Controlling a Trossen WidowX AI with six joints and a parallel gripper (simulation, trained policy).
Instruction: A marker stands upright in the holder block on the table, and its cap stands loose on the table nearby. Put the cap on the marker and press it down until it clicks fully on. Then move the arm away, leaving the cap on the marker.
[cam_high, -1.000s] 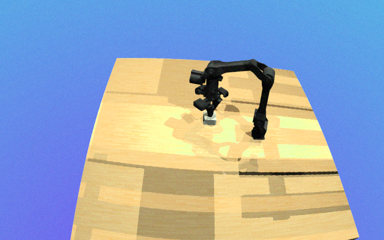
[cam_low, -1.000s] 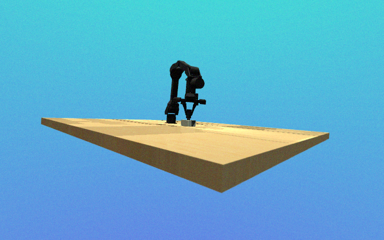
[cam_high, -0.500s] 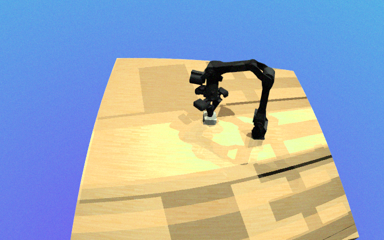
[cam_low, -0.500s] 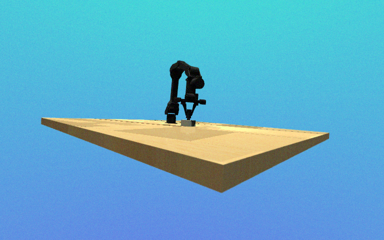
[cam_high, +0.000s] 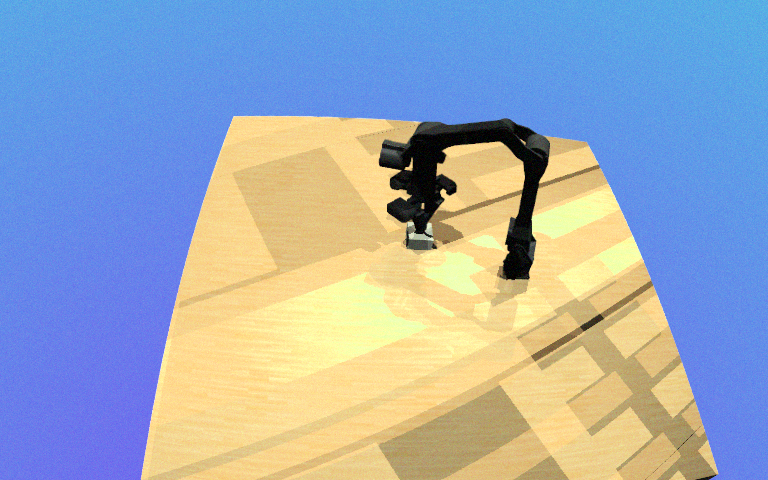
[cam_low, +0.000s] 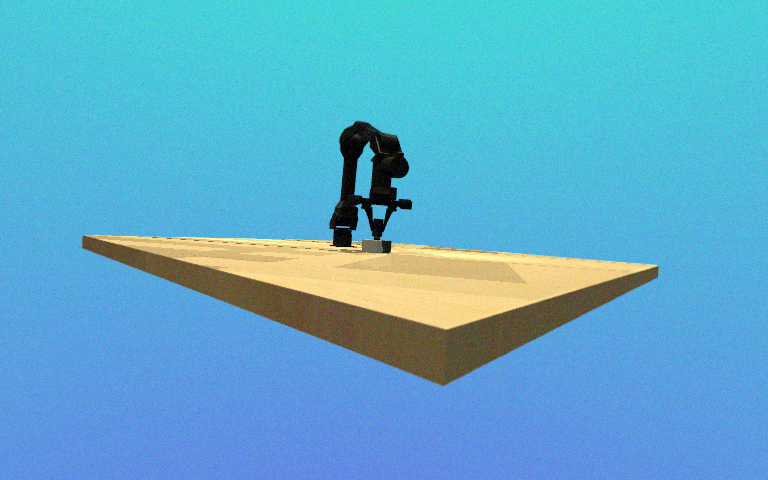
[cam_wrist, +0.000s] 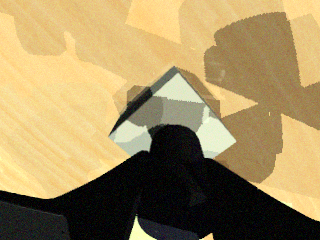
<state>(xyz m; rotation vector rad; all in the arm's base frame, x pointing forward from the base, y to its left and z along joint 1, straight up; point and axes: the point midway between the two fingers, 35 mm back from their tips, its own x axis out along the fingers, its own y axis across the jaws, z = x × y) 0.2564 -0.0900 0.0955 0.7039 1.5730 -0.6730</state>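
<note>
My gripper tip is now 1 cm below the black cap. The rest, counted from my gripper tip: grey holder block 4 cm below.
</note>
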